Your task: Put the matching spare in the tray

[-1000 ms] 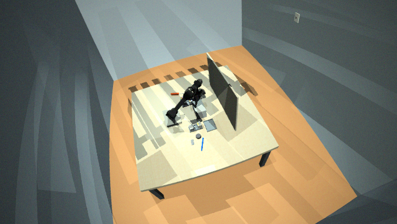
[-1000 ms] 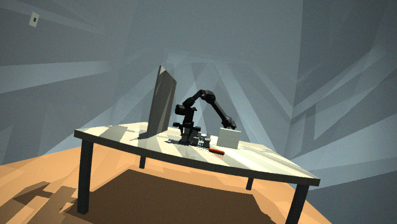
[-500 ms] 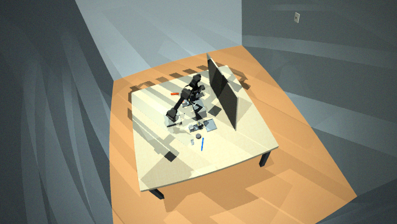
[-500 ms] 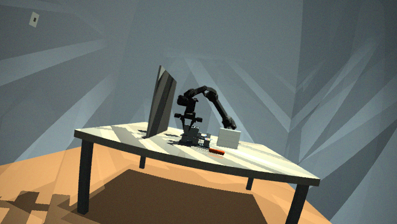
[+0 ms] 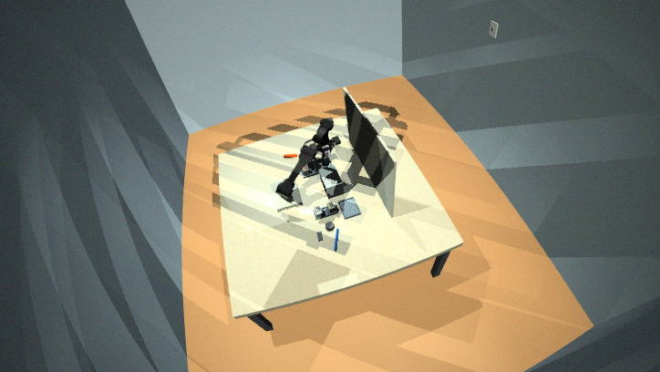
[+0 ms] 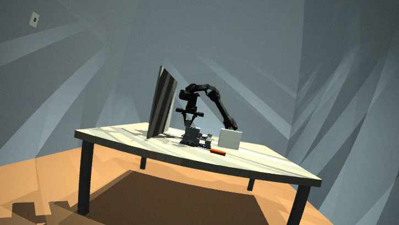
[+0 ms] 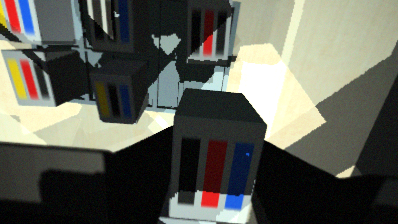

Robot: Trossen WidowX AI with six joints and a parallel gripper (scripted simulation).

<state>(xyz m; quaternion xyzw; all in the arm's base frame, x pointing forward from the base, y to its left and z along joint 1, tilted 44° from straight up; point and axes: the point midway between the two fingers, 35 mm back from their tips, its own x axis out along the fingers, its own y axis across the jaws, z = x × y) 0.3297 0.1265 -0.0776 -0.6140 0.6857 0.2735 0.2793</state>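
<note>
Right now my gripper tip is 10 mm past the grey tray, 360 mm to the left of it and 120 mm above it. The rest, counted from my gripper tip: spare block (20 mm above); then panel (200 mm ahead, 180 mm to the right, 110 mm above); then mounted unit (40 mm behind, 160 mm to the right, 70 mm below).
</note>
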